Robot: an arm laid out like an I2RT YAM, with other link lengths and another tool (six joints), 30 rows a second.
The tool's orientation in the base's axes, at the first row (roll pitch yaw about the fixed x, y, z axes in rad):
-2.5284, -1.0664, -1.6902
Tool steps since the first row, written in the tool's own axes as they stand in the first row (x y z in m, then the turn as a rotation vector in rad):
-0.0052, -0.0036, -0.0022, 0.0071, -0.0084, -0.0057
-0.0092, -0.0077, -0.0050, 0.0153, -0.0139, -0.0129
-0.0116, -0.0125, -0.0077, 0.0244, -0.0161, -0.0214
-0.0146, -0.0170, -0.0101, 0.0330, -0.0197, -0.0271
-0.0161, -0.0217, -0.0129, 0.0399, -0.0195, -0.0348
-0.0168, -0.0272, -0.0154, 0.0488, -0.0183, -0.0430
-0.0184, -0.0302, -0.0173, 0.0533, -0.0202, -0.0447
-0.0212, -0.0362, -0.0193, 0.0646, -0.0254, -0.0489
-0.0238, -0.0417, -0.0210, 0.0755, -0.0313, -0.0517
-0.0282, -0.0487, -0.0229, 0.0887, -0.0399, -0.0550
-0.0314, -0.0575, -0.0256, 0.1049, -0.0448, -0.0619
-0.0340, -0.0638, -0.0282, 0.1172, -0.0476, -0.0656
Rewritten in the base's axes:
0.0024, 0.0057, -0.0027, 0.0041, 0.0044, 0.0108
0.0048, 0.0114, -0.0039, 0.0050, 0.0083, 0.0224
0.0078, 0.0166, -0.0036, 0.0022, 0.0115, 0.0343
0.0108, 0.0217, -0.0041, 0.0021, 0.0132, 0.0451
0.0136, 0.0265, -0.0030, -0.0022, 0.0158, 0.0541
0.0172, 0.0310, -0.0011, -0.0078, 0.0175, 0.0648
0.0190, 0.0345, -0.0009, -0.0072, 0.0174, 0.0699
0.0234, 0.0398, -0.0009, -0.0053, 0.0173, 0.0829
0.0275, 0.0446, -0.0009, -0.0022, 0.0167, 0.0952
0.0330, 0.0510, -0.0021, 0.0030, 0.0164, 0.1105
0.0395, 0.0582, -0.0014, 0.0029, 0.0160, 0.1288
0.0439, 0.0640, -0.0009, 0.0029, 0.0141, 0.1418

